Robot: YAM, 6 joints.
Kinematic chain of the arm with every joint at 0, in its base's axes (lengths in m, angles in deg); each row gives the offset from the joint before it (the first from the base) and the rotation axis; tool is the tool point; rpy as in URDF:
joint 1: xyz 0 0 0.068 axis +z
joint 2: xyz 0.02 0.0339 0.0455 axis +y
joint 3: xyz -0.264 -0.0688 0 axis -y
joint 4: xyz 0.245 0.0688 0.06 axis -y
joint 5: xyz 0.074 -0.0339 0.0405 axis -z
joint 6: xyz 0.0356 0 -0.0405 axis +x
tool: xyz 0 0 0 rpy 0 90 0
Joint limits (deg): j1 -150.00..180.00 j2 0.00..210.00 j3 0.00..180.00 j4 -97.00..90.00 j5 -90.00..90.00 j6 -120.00..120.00
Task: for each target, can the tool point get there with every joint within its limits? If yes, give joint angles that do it. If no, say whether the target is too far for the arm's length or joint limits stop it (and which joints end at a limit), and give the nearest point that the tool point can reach.
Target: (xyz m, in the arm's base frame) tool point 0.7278 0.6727 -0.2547
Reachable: no: too far | nearest point 0.4444 0.4108 -0.1084 | short by 0.413 m
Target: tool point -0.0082 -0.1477 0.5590
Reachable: yes | joints 78.27 23.66 94.23 -10.32 38.17 95.99
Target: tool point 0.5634 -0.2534 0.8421
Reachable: no: too far | nearest point 0.3803 -0.1710 0.5973 | short by 0.317 m
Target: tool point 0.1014 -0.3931 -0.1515
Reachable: yes | joints -73.13 176.95 115.77 -56.35 28.54 -6.10
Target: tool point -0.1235 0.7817 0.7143
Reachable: no: too far | nearest point -0.0802 0.5075 0.4981 | short by 0.352 m
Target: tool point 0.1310 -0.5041 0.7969
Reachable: no: too far | nearest point 0.0981 -0.3774 0.6183 | short by 0.221 m
